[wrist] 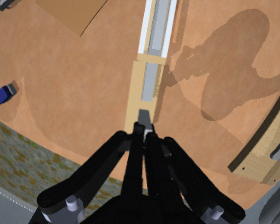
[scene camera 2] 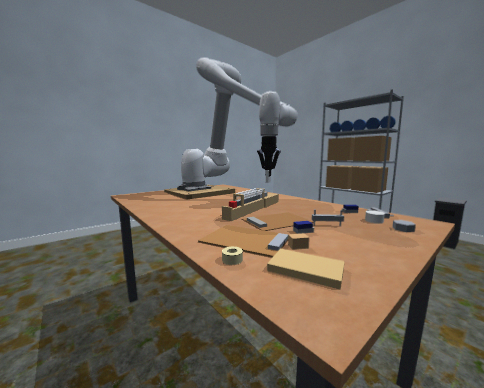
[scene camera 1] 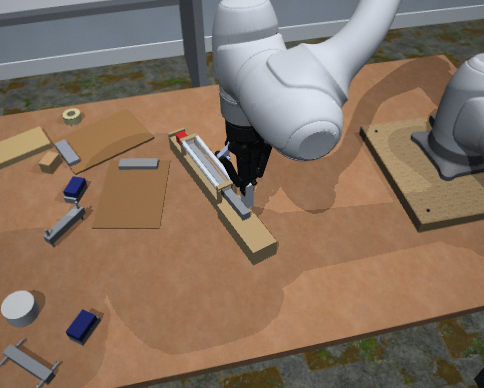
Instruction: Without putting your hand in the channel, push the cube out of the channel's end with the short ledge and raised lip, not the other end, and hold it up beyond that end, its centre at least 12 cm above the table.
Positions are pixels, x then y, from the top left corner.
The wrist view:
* my gripper: 142,117
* wooden channel: 134,104
